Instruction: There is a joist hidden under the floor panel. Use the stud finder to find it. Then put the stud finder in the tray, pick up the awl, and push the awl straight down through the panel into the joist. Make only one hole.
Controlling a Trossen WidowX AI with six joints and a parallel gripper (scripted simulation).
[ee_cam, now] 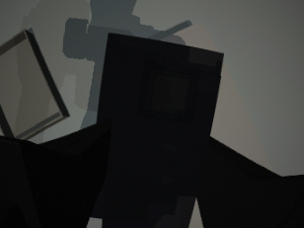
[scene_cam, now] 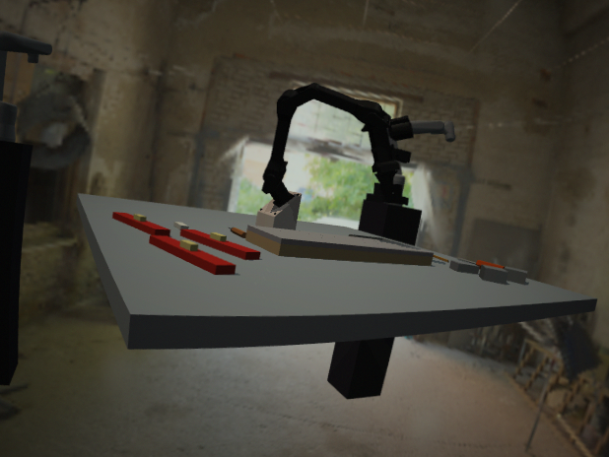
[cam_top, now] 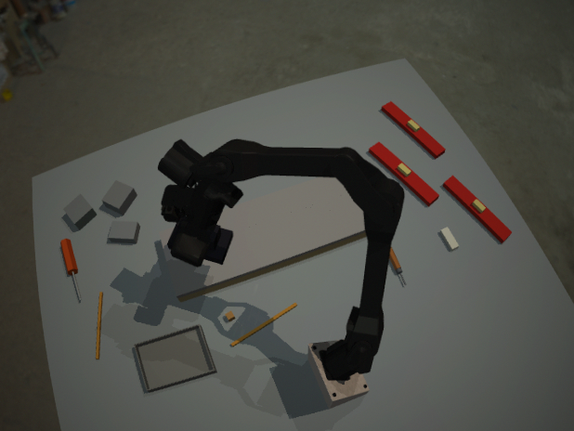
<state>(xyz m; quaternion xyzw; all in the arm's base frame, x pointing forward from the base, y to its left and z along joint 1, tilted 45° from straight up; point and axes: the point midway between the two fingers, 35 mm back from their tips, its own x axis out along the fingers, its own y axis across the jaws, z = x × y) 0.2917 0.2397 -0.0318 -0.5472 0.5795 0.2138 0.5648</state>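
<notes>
The square light is 1 cm ahead of my gripper tip, 2 cm to the left of it and 4 cm above it. From my gripper tip the other things lie so: stud finder 2 cm above; then grey tray 20 cm behind, 13 cm to the left, 17 cm below; then small cube 12 cm behind, 2 cm to the right, 18 cm below.
</notes>
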